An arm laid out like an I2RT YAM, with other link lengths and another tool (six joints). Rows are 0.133 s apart.
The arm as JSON. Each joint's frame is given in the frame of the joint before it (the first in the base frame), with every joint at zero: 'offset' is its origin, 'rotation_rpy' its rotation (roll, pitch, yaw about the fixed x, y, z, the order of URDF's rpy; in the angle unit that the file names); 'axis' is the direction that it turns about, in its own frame. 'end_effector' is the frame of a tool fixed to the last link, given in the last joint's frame.
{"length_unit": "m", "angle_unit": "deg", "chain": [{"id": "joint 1", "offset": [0.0, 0.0, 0.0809], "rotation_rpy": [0.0, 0.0, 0.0], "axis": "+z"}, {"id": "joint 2", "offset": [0.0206, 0.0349, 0.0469], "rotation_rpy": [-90.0, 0.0, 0.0], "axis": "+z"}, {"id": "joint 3", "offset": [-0.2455, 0.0, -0.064], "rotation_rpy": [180.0, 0.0, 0.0], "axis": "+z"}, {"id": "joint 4", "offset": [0.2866, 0.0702, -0.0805], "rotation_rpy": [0.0, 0.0, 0.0], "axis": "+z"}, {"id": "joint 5", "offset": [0.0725, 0.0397, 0.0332], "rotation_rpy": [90.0, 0.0, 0.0], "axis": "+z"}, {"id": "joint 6", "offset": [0.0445, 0.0, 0.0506], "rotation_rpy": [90.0, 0.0, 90.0], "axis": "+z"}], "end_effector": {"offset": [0.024, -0.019, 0.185], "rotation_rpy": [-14.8, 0.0, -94.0]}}
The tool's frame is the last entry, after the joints.
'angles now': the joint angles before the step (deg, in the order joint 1, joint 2, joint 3, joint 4, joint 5, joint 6). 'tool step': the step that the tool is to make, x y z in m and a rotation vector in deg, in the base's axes. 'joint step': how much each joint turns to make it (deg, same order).
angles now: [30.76 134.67 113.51 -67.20 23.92 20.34]
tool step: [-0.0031 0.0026 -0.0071 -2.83 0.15 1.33]
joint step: [1.38 1.60 0.19 -0.20 2.34 0.02]
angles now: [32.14 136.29 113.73 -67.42 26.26 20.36]
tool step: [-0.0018 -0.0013 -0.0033 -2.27 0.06 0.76]
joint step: [0.72 0.97 0.06 -0.35 1.88 -0.02]
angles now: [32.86 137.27 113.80 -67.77 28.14 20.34]
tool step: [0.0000 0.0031 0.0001 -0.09 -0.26 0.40]
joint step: [0.39 0.05 0.00 0.22 0.22 -0.01]
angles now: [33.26 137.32 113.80 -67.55 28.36 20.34]
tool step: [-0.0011 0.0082 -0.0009 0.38 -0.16 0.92]
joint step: [0.79 0.03 -0.01 0.46 -0.23 -0.16]
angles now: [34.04 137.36 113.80 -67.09 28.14 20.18]
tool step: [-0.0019 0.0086 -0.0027 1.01 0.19 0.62]
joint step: [0.59 0.06 0.00 0.49 -0.94 -0.04]
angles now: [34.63 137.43 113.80 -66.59 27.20 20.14]
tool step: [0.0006 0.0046 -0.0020 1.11 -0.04 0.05]
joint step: [0.05 -0.01 -0.02 0.67 -0.89 0.01]
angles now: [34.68 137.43 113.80 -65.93 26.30 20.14]
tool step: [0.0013 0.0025 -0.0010 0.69 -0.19 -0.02]
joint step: [-0.03 -0.01 -0.01 0.55 -0.46 0.00]
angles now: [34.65 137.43 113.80 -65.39 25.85 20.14]
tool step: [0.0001 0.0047 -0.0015 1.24 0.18 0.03]
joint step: [0.00 -0.02 0.14 0.40 -1.12 -0.01]
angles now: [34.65 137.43 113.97 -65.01 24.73 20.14]
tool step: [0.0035 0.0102 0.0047 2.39 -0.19 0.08]
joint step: [0.00 0.02 1.66 -0.12 -1.86 -0.01]
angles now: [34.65 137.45 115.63 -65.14 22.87 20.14]
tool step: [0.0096 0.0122 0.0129 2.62 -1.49 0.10]
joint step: [0.00 0.00 2.84 -0.13 -1.31 0.00]
